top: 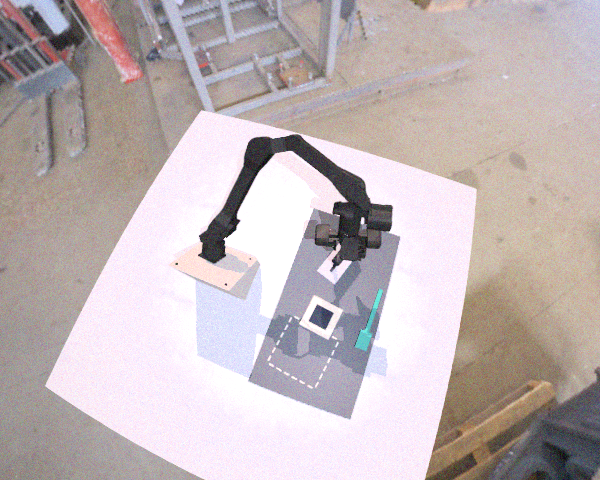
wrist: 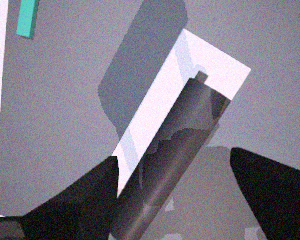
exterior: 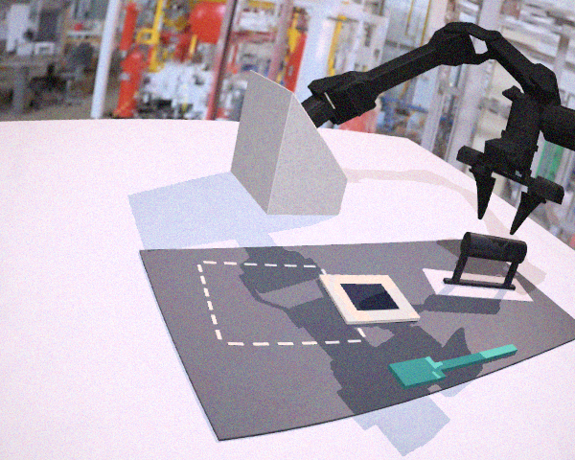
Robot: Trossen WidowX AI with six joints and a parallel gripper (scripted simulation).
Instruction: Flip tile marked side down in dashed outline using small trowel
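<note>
Now: gripper tip 160 mm to the left of the grey mat, 130 mm above it and 30 mm short of it. Also, from my gripper tip: teal trowel 170 mm to the right, 170 mm ahead, 100 mm below; tile 210 mm to the right, 100 mm below, 10 mm ahead.
</note>
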